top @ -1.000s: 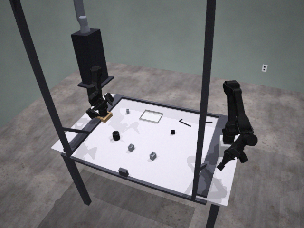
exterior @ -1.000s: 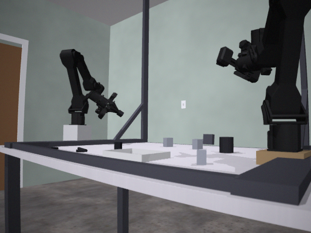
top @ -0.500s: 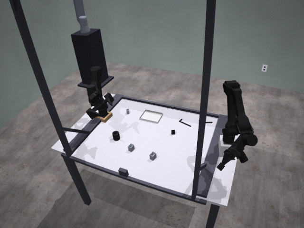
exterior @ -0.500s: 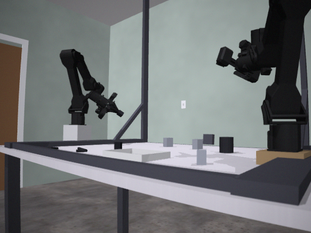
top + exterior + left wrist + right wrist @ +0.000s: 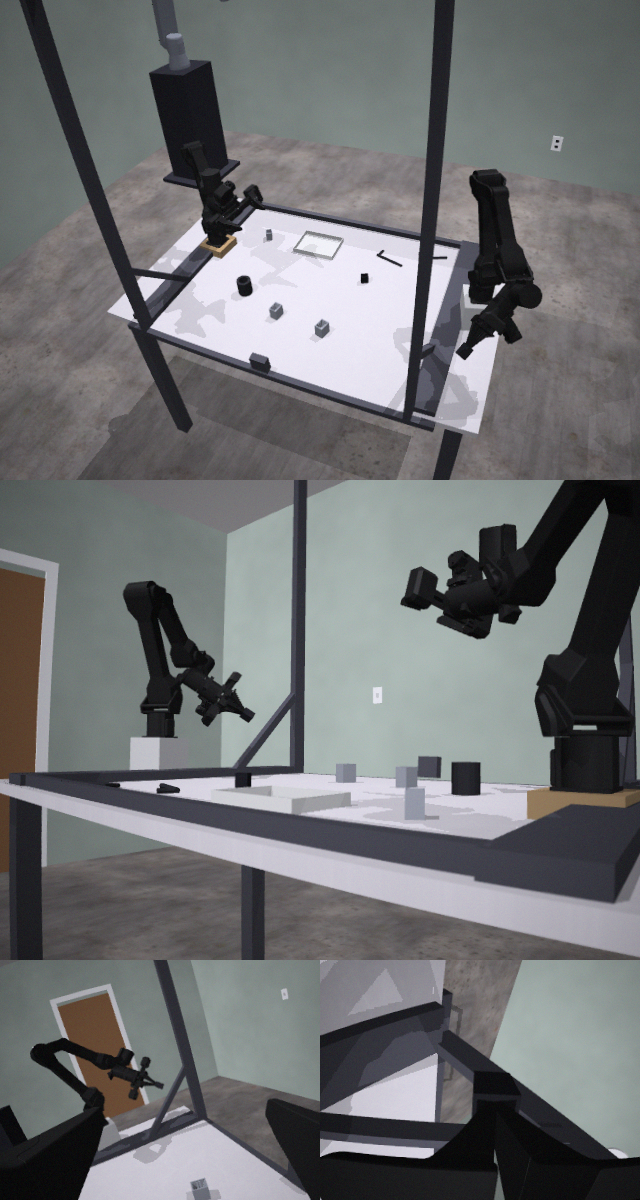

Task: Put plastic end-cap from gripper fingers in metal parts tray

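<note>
Right now my right hand is 3 cm past the black plastic end-cap, 2 cm above it and 1 cm to the right of it. The rest, counted from my right hand: metal parts tray (63 cm to the left, 40 cm ahead, 18 cm below); black hex key (43 cm ahead, 39 cm to the left, 19 cm below); black cylinder (76 cm to the left, 16 cm below, 9 cm ahead).
</note>
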